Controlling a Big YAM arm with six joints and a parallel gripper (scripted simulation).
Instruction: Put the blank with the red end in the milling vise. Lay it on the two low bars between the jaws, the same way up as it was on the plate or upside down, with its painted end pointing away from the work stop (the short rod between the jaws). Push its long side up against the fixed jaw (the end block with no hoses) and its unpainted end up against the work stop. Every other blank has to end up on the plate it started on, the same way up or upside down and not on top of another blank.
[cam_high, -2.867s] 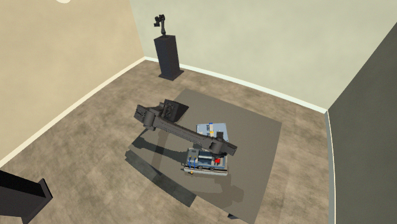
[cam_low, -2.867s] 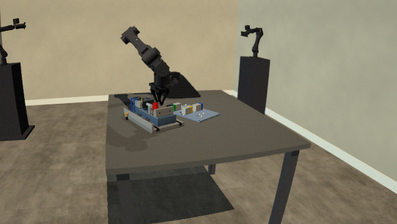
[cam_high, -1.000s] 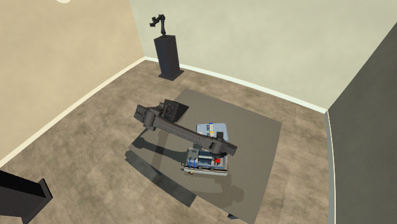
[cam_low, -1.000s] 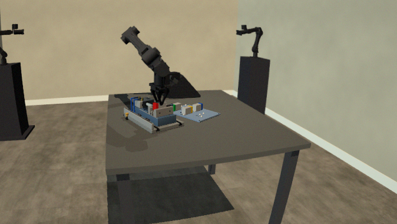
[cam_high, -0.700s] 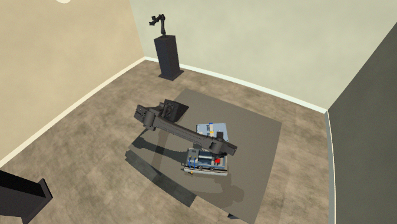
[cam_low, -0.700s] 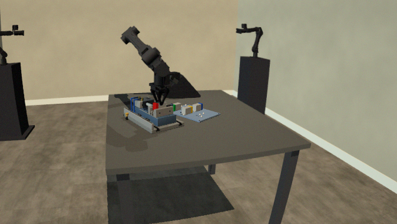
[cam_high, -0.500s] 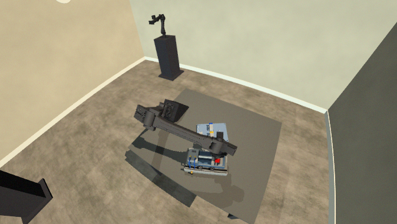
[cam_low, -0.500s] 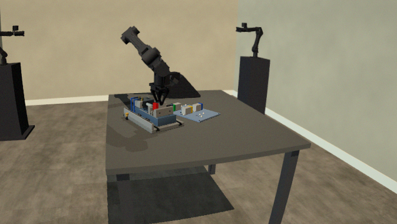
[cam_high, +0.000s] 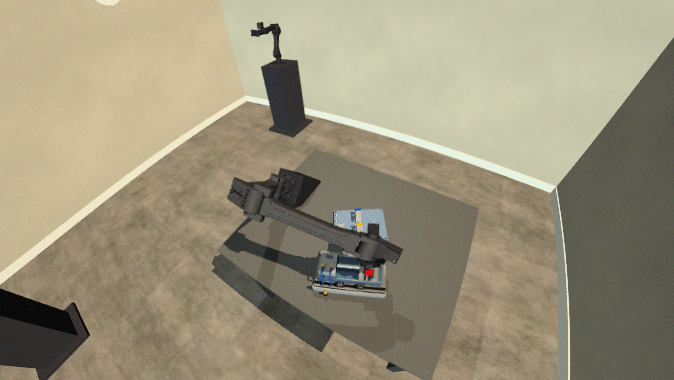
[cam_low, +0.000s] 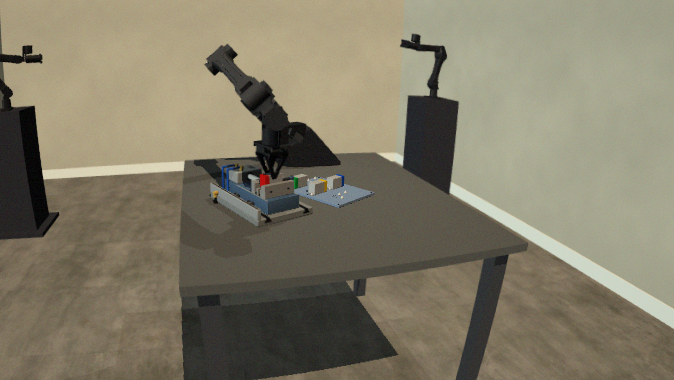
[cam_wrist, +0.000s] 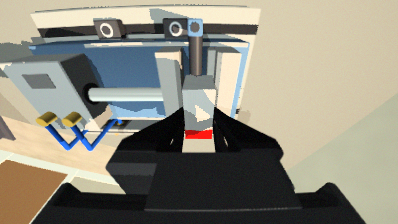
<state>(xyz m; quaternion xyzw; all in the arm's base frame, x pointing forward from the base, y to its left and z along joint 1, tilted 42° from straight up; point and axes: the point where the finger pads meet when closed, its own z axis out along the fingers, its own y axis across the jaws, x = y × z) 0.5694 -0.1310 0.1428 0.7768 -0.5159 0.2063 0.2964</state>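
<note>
Now: the grey bar with red end 20 mm below my hand. The rest, counted from my hand: fixed jaw: 40 mm below, 20 mm ahead, 10 mm to the left; moving jaw: 40 mm below, 30 mm behind, 10 mm to the right; work stop rod: 50 mm to the left, 30 mm below, 20 mm behind.
</note>
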